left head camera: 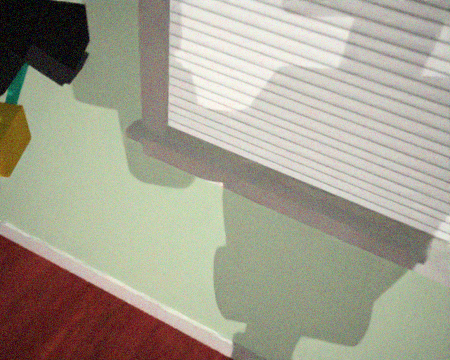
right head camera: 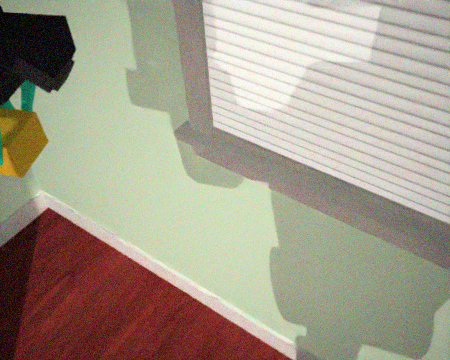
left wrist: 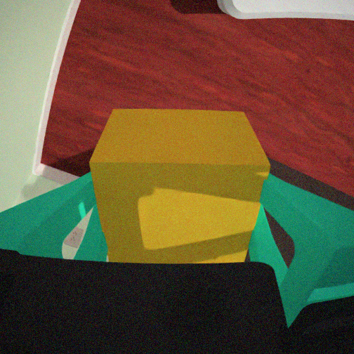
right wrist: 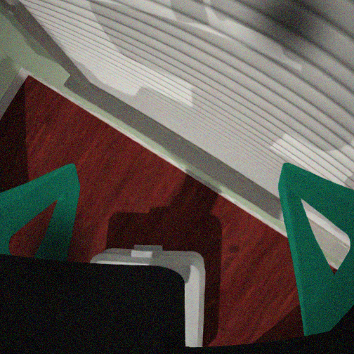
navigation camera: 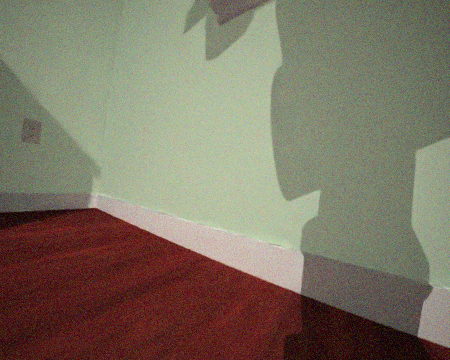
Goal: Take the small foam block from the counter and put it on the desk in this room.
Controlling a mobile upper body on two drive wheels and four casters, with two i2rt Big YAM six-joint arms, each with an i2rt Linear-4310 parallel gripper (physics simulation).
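Places are measured from the left arm's base along level axes (x ahead, y left, z up), in metres.
Where they show: left gripper, fingertip midpoint: (right head camera: 11, 145).
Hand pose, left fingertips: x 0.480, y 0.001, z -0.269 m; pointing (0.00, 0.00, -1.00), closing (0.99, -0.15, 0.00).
Observation:
Each offset is from my left fingertips to the centre of the thing. "pt": to the spot under its first point. Level surfaces: height alone.
The small foam block @[pt 0.023 m right, 0.010 m back, 0.011 m up] (left head camera: 12, 140) (right head camera: 27, 145) (left wrist: 177, 137) is a yellow box shape. My left gripper (left wrist: 177, 174) is shut on it, with a teal finger pressed to each side, and holds it up above the floor. In both head cameras the block shows at the left edge, partly cut off, below the black wrist of the left arm. My right gripper (right wrist: 178, 174) is open, with its teal fingers wide apart and no object between them. The counter and the desk do not show in these views.
A green wall (left head camera: 165, 220) (navigation camera: 190, 125) with a white baseboard (navigation camera: 200, 237) stands in front. A window with blinds @[pt 0.400 m right, 0.239 m ahead, 0.115 m down] (left head camera: 300, 100) (right head camera: 325, 100) is at the upper right. The walls meet in a corner at the left. The floor @[1.141 m down] (navigation camera: 125, 280) is red wood. The robot's shadow falls on the wall.

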